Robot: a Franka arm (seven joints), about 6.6 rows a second.
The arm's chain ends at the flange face. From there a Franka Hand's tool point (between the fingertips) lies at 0.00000 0.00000 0.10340 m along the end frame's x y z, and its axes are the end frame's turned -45 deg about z.
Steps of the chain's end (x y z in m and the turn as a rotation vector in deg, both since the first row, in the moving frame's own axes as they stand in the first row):
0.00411 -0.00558 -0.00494 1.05 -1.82 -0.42
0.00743 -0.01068 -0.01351 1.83 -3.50 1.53
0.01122 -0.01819 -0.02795 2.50 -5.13 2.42
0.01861 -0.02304 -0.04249 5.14 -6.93 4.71
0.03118 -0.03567 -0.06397 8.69 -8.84 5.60
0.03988 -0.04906 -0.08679 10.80 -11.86 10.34
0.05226 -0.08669 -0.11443 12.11 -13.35 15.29
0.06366 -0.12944 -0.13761 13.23 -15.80 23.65
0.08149 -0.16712 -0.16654 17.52 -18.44 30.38
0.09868 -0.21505 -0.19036 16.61 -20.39 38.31
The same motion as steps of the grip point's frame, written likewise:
0.00586 -0.00470 -0.00501 2.03 -0.54 -0.42
0.01077 -0.00912 -0.01376 3.77 -1.18 1.53
0.01765 -0.01472 -0.02846 5.40 -1.86 2.42
0.02781 -0.01855 -0.04366 8.53 -1.27 4.71
0.04817 -0.02534 -0.06638 12.40 -0.11 5.60
0.06415 -0.03500 -0.09080 16.02 -0.75 10.34
0.10099 -0.05613 -0.11947 18.00 -0.88 15.29
0.14088 -0.08240 -0.14413 20.53 -1.82 23.65
0.18640 -0.10317 -0.17633 25.43 -0.65 30.38
0.23247 -0.12602 -0.20067 26.16 -2.67 38.31

